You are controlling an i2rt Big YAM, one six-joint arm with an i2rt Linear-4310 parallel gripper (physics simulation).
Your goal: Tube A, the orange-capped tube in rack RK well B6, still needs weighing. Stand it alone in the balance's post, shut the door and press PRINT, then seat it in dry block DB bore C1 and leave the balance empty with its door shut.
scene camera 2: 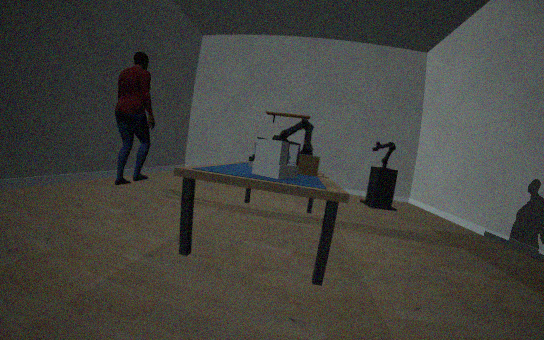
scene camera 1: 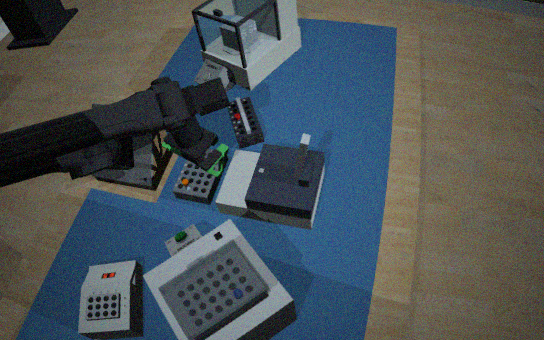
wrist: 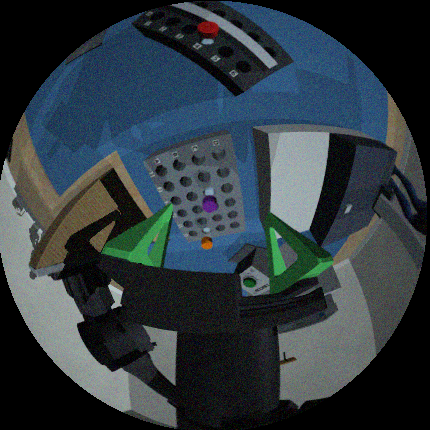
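Where they show: gripper, fingertip midpoint: (scene camera 1: 204, 166) (wrist: 221, 212); arm's base at its link origin: (scene camera 2: 307, 163) (scene camera 1: 118, 143) (wrist: 79, 258).
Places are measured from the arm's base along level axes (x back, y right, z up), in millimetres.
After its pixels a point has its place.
Note:
My gripper (scene camera 1: 192, 159) @[x -219, y 24, z -35 mm] (wrist: 221, 212) @[x -219, y 24, z -35 mm] is open, with its green fingers wide apart above the grey rack RK (scene camera 1: 209, 196) @[x -238, y 80, z -67 mm] (wrist: 231, 145) @[x -248, y -27, z -58 mm]. Nothing is between them. Tube A's orange cap (scene camera 1: 185, 182) @[x -189, y 70, z -34 mm] (wrist: 206, 243) @[x -189, y 64, z -34 mm] shows at the low-numbered-label rack's far row in the wrist view, below a purple-capped tube (wrist: 210, 204) @[x -213, y 11, z -34 mm]. The gripper hides the purple cap in scene camera 1. The balance (scene camera 1: 275, 62) @[x -314, y -374, z -66 mm] (scene camera 2: 267, 157) @[x -294, y -531, z 17 mm], with a glass enclosure, stands at the top of the mat; its door state is unclear. A small white block unit (scene camera 1: 127, 280) @[x -133, y 307, z -29 mm] with a red display, likely DB, stands at lower left.
A black rack (scene camera 1: 257, 137) @[x -314, y -91, z -67 mm] (wrist: 250, 80) @[x -280, y -79, z -52 mm] holds a red-capped tube. A dark-lidded box (scene camera 1: 280, 175) @[x -395, y 52, z -8 mm] (wrist: 370, 185) @[x -400, y 26, z -8 mm] with an upright handle stands right of RK. A large white unit (scene camera 1: 280, 300) @[x -439, y 317, z 47 mm] holds a blue-capped tube; a green button (scene camera 1: 180, 236) @[x -223, y 204, z -16 mm] (wrist: 249, 282) @[x -221, y 196, z -20 mm] is beside it. A person (scene camera 2: 134, 100) stands left.

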